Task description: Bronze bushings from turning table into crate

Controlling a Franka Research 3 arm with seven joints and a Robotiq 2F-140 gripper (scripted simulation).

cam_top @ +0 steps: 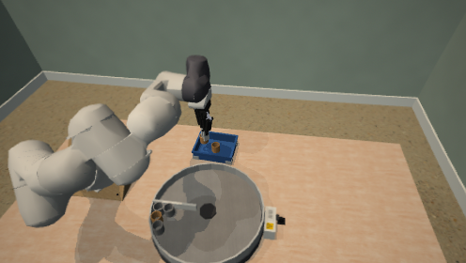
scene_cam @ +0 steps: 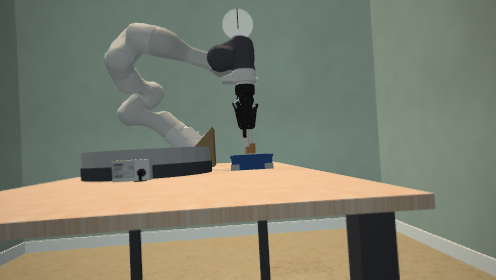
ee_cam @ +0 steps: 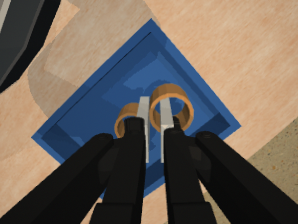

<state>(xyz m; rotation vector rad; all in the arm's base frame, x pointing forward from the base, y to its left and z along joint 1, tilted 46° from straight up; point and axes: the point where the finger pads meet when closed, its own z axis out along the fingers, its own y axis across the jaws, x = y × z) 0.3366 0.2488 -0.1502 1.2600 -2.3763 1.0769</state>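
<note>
Right now my hand is 4 cm short of the blue crate, 1 cm to the right of it and 9 cm above it. Also, from my hand: grey turning table 13 cm ahead, 34 cm to the right, 6 cm below.
</note>
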